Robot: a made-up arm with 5 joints. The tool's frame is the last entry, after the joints.
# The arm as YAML. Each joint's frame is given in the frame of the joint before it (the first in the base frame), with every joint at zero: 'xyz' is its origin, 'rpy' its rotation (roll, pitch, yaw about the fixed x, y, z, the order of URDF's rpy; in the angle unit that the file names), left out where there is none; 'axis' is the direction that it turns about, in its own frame. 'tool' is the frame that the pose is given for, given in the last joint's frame.
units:
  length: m
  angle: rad
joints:
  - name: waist
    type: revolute
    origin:
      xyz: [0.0, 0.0, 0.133]
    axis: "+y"
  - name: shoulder
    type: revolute
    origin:
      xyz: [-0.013, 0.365, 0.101]
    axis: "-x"
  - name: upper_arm
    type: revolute
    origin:
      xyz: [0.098, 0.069, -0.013]
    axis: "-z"
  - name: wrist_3
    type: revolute
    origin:
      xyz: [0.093, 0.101, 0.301]
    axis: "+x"
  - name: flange
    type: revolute
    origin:
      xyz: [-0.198, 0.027, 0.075]
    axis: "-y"
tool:
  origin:
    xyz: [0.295, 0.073, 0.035]
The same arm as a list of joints. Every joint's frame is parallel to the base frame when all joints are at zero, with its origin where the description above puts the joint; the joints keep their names.
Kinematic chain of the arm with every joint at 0, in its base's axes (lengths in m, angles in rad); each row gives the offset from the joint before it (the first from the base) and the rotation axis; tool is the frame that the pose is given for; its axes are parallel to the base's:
waist: xyz 0.0000 0.0000 0.1330 axis +y
shoulder: xyz -0.0130 0.3650 0.1010 axis -x
upper_arm: xyz 0.0980 0.0690 -0.0130 axis -z
wrist_3: xyz 0.0930 0.1010 0.3010 axis +x
flange: xyz -0.1980 0.0270 0.0750 axis -y
tool: xyz 0.2950 0.0730 0.0350

